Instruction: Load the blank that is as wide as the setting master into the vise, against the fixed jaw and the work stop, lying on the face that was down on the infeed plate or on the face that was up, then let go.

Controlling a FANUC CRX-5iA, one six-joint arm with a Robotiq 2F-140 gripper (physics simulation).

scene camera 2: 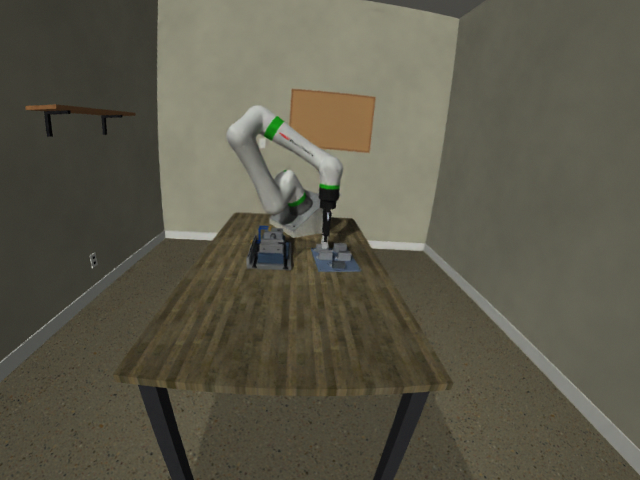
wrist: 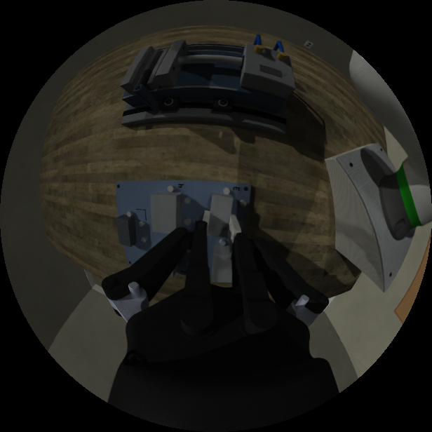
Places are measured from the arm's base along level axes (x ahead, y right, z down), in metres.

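Pixels of known places: gripper, between the fingertips: [scene camera 2: 324, 246]; arm's base, origin of its link: [scene camera 2: 301, 207].
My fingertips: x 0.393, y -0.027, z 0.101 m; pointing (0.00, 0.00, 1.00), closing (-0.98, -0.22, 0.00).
For each thing: its middle in the pictures, then the offset to it from my fingertips. "spot": a spot on its surface instead. Level surfaces: height alone.
- infeed plate, a spot on its surface: [scene camera 2: 353, 267] spot: dy -0.079, dx +0.194, dz +0.026 m
- wider grey blank, middle of its body: [scene camera 2: 325, 255] dy +0.019, dx +0.082, dz +0.008 m
- dark block, middle of its body: [scene camera 2: 338, 264] dy -0.012, dx +0.180, dz +0.014 m
- vise, middle of its body: [scene camera 2: 271, 245] dy +0.261, dx +0.004, dz -0.016 m
- wooden table, height of its surface: dz +0.034 m
My gripper [scene camera 2: 325, 242] [wrist: 218, 220] points down at the infeed plate [scene camera 2: 353, 267] [wrist: 135, 192], its pale pads against both sides of a narrow grey blank [wrist: 221, 209] in the plate's upper right in the wrist view. It is shut on that blank, which looks still down on the plate. A wider grey blank [scene camera 2: 325, 255] [wrist: 166, 212] lies to its left, another blank [scene camera 2: 339, 247] [wrist: 222, 265] below. A fourth [scene camera 2: 344, 255] is mostly hidden by the fingers in the wrist view. A dark block [scene camera 2: 338, 265] [wrist: 126, 230], perhaps the setting master, sits at the left. The vise [scene camera 2: 270, 258] [wrist: 205, 111] holds no blank that I can see.
The vise stands across the wooden table [scene camera 2: 289, 320] [wrist: 90, 150] from the plate. Its upright grey jaws are at the left in the wrist view, and a grey block [wrist: 268, 67] with blue fittings is at the right. The robot's base [scene camera 2: 299, 226] [wrist: 357, 210] stands behind the plate.
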